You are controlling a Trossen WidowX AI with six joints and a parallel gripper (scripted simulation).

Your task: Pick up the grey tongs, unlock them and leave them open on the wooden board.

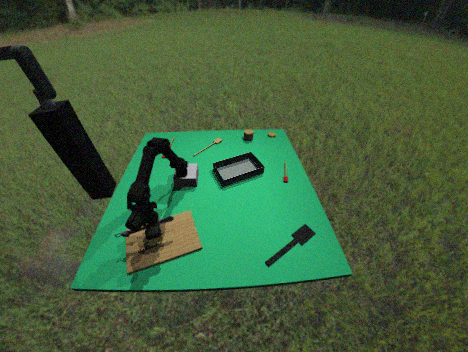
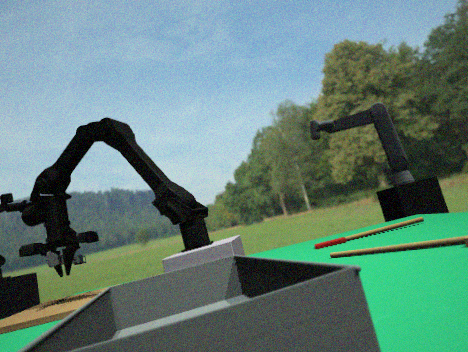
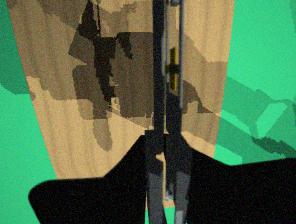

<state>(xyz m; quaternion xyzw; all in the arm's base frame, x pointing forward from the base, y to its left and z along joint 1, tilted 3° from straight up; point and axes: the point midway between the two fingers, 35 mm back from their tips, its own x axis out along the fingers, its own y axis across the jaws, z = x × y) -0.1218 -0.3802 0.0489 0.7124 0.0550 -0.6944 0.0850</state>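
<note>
My gripper tip is now 1 cm short of the wooden board, 2 cm to the left of it and 7 cm above it. Round my gripper tip: black spatula 66 cm ahead, 16 cm to the right, 8 cm below; yellow lock piece 5 cm behind, 1 cm to the right, 4 cm above; roasting tin 50 cm ahead, 42 cm to the left, 5 cm below.
</note>
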